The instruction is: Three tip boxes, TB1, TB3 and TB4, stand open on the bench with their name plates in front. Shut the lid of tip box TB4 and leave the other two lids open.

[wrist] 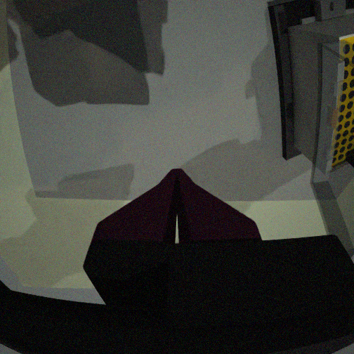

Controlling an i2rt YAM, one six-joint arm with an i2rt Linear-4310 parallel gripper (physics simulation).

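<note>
A tip box [345, 107] with a yellow, hole-filled top is partly in view at the right edge of the wrist view. Its grey see-through lid [304, 85] stands open on the box's left side, with a dark strip along the outer edge. No name plate shows, so I cannot tell which of TB1, TB3 or TB4 this box is. My gripper [176, 177] is shut and empty, its dark red fingertips together at the lower middle. It is to the left of the box and lid, and apart from them in the view. The other two tip boxes cannot be made out.
A grey mat [200, 110] lies under the box, with a pale green surface [285, 220] along its near side and at the left. Dark shadows fall across the upper left and the middle. The box and raised lid take up the right side.
</note>
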